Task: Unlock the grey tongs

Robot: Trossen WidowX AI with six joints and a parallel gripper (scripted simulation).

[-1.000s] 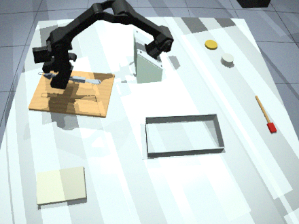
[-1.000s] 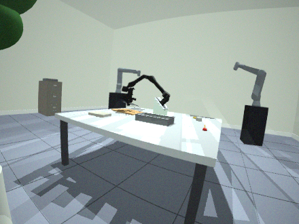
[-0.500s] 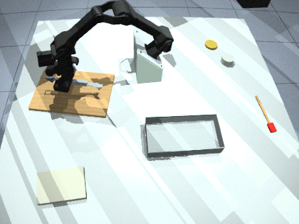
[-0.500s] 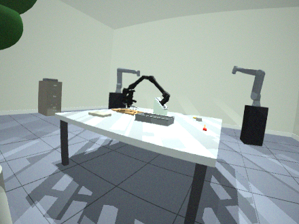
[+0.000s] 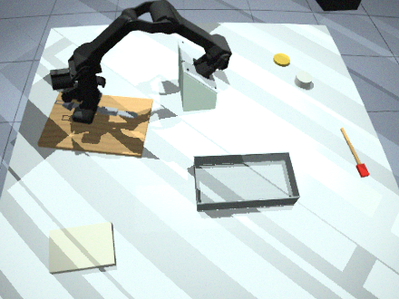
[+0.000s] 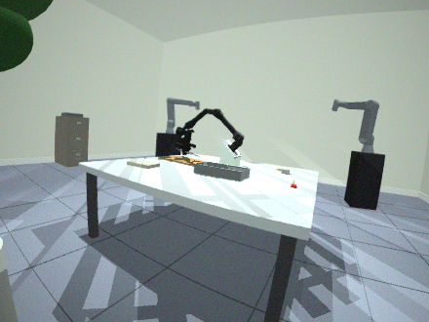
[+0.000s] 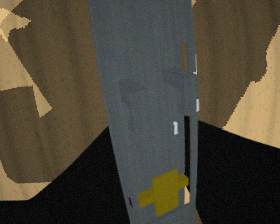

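Now: the yellow lock piece 4 cm above my gripper tip and 1 cm to the left of it. The rest, counted from my gripper tip: grey roasting tin 44 cm to the left, 33 cm ahead, 2 cm below; wooden board 4 cm below, 1 cm to the left; cream slab 44 cm ahead, 6 cm to the right, 3 cm below.
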